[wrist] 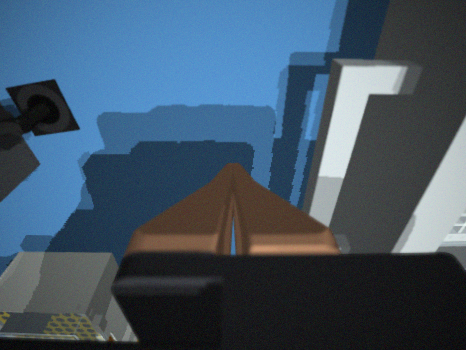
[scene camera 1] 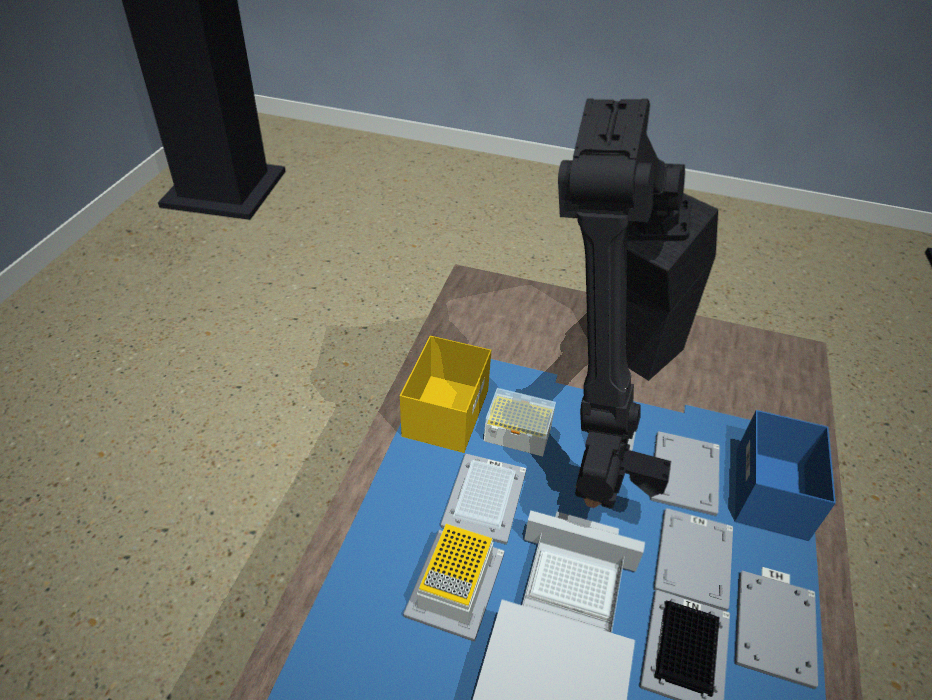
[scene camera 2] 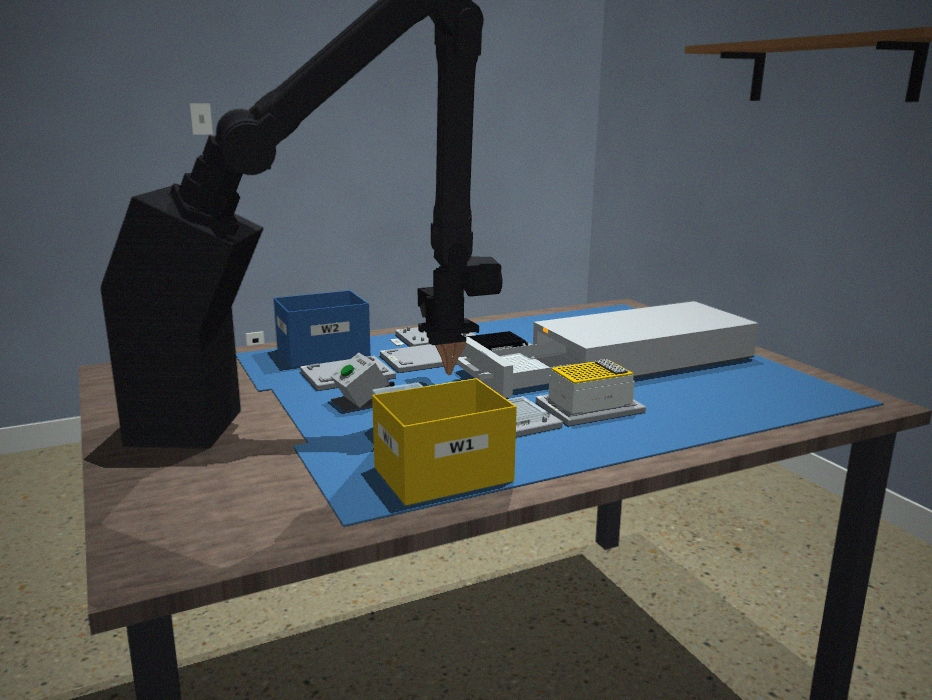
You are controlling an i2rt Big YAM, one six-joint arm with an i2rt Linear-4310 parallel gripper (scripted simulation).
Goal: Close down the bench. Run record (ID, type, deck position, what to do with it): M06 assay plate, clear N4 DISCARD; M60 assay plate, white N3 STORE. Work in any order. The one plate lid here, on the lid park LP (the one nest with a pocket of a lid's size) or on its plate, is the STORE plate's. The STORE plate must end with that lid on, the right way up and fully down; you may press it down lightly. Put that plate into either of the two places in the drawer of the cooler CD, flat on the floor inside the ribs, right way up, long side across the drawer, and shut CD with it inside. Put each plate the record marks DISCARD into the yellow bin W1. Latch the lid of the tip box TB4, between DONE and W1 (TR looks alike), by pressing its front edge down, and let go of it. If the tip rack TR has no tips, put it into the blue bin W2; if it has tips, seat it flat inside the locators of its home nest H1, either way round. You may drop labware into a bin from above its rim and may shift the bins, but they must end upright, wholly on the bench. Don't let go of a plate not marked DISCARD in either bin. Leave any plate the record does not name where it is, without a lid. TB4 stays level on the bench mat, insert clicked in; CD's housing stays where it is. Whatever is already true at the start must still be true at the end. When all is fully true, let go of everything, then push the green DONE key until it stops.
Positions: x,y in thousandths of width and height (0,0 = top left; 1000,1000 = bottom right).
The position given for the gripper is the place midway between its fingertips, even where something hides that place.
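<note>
The gripper (scene camera 2: 481,535) is visible, also in the wrist view (wrist: 501,496). A tip rack TR (scene camera 1: 486,832) is visible, also in scene camera 2 (scene camera 2: 643,551). A blue bin W2 (scene camera 1: 846,648) is visible, also in scene camera 2 (scene camera 2: 349,468); in the wrist view the blue bin W2 is out of frame. A cooler CD (scene camera 2: 693,488) and a clear plate (scene camera 1: 520,709) are visible. A black plate (scene camera 2: 538,486) is visible; in the wrist view the black plate is out of frame. Also visible are a yellow bin W1 (scene camera 1: 473,576), a clear plate lid (scene camera 1: 627,836), a lid park LP (scene camera 2: 348,529) and a nest N3 (scene camera 2: 457,509).
</note>
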